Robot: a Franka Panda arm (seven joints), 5 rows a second.
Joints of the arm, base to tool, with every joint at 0 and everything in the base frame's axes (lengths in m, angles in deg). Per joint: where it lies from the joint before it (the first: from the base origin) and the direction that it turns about. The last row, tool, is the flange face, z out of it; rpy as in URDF.
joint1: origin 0 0 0.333 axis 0 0 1
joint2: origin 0 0 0 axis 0 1 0
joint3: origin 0 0 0.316 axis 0 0 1
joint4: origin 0.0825 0 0 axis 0 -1 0
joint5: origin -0.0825 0 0.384 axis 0 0 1
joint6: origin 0 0 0 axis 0 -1 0
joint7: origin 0.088 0 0 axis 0 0 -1
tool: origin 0 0 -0.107 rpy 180 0 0
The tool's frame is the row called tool.
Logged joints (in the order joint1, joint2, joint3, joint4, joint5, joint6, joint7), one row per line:
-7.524, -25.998, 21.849, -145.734, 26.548, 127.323, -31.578
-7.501, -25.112, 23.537, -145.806, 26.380, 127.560, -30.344
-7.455, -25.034, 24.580, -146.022, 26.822, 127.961, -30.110
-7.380, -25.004, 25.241, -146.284, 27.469, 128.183, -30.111
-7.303, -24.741, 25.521, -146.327, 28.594, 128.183, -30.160
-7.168, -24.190, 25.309, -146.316, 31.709, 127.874, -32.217
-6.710, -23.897, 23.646, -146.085, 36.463, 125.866, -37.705
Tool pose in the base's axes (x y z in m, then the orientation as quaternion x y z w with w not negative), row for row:
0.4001, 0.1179, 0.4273, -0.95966, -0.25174, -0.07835, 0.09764
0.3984, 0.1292, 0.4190, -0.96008, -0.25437, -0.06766, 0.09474
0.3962, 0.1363, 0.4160, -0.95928, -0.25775, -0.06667, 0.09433
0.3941, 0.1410, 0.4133, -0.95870, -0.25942, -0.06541, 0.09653
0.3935, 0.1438, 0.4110, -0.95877, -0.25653, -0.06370, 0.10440
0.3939, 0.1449, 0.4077, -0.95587, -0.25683, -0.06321, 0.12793
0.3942, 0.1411, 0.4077, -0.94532, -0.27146, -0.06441, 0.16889
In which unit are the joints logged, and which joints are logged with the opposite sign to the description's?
The joints are logged in degrees. Opposite sign: none.
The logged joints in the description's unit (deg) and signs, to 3 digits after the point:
-7.524, -25.998, 21.849, -145.734, 26.548, 127.323, -31.578
-7.501, -25.112, 23.537, -145.806, 26.380, 127.560, -30.344
-7.455, -25.034, 24.580, -146.022, 26.822, 127.961, -30.110
-7.380, -25.004, 25.241, -146.284, 27.469, 128.183, -30.111
-7.303, -24.741, 25.521, -146.327, 28.594, 128.183, -30.160
-7.168, -24.190, 25.309, -146.316, 31.709, 127.874, -32.217
-6.710, -23.897, 23.646, -146.085, 36.463, 125.866, -37.705

